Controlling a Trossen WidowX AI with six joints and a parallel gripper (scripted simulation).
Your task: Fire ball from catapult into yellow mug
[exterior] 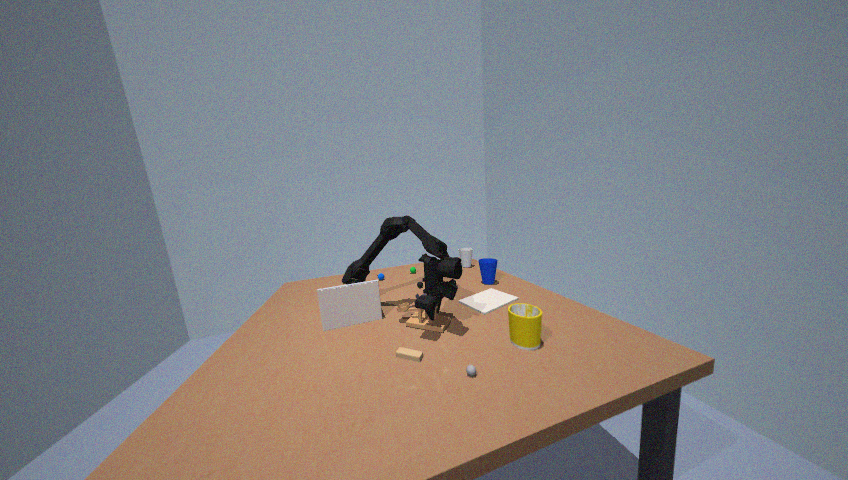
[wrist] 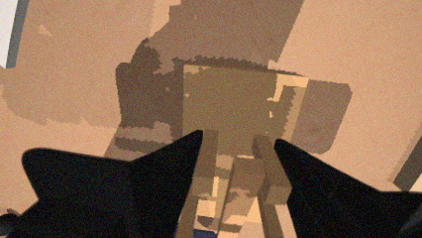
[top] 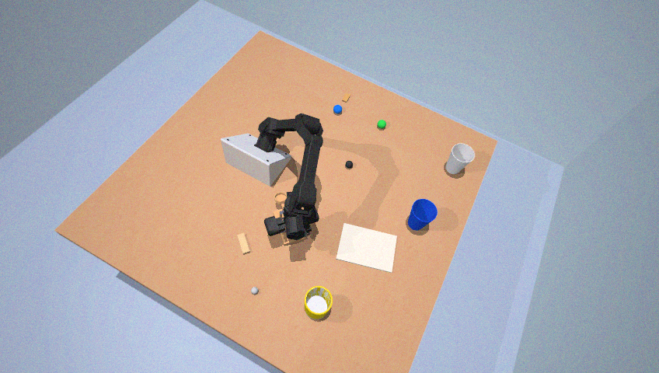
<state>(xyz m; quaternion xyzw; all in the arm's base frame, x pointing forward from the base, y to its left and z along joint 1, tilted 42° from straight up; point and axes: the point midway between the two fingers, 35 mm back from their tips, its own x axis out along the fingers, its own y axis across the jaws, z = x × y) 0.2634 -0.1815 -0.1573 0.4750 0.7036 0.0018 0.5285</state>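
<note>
Now: gripper tip 38 cm to the right of the black ball, 6 cm short of it and 2 cm above it. Also, from my gripper tip: grey ball 25 cm to the right, 2 cm below; then yellow mug 21 cm ahead, 20 cm to the right; then wooden catapult 6 cm to the left, 4 cm behind, 2 cm above.
</note>
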